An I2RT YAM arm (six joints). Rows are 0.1 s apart.
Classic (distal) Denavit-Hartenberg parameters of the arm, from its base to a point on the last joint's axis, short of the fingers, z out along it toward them. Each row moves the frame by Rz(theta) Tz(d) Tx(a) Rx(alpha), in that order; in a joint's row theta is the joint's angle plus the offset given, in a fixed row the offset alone. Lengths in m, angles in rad.
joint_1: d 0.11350  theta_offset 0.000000  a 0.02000  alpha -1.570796
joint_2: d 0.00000  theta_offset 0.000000  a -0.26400  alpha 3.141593
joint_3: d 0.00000  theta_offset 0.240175  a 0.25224  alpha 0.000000
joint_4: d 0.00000  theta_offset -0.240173  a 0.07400  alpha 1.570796
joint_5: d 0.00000  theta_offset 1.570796  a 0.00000  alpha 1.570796
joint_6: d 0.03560  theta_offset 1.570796  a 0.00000  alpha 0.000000
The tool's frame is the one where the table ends.
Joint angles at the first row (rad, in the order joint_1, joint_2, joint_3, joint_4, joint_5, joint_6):
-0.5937, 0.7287, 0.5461, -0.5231, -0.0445, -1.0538
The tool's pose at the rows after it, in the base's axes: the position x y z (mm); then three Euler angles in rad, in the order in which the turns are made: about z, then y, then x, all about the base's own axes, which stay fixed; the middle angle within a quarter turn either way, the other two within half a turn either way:
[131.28 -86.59 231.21 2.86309 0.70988 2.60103]
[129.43 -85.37 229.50 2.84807 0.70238 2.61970]
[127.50 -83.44 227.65 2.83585 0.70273 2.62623]
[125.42 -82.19 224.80 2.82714 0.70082 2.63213]
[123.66 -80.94 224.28 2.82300 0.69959 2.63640]
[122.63 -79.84 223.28 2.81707 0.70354 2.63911]
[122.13 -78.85 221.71 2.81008 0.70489 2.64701]
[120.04 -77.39 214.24 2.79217 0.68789 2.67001]
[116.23 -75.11 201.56 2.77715 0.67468 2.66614]
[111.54 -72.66 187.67 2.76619 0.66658 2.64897]
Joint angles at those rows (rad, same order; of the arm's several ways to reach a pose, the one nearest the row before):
-0.5921, 0.7240, 0.5400, -0.5246, -0.0399, -1.0569
-0.5936, 0.7179, 0.5369, -0.5430, -0.0460, -1.0615
-0.5906, 0.7041, 0.5277, -0.5507, -0.0475, -1.0676
-0.5921, 0.6918, 0.5154, -0.5553, -0.0506, -1.0738
-0.5921, 0.6811, 0.5123, -0.5661, -0.0521, -1.0753
-0.5905, 0.6719, 0.5062, -0.5676, -0.0552, -1.0784
-0.5876, 0.6673, 0.5001, -0.5691, -0.0583, -1.0784
-0.5876, 0.6612, 0.4772, -0.5768, -0.0599, -1.0830
-0.5860, 0.6352, 0.4250, -0.5584, -0.0476, -1.0998
-0.5860, 0.5983, 0.3637, -0.5308, -0.0323, -1.1213

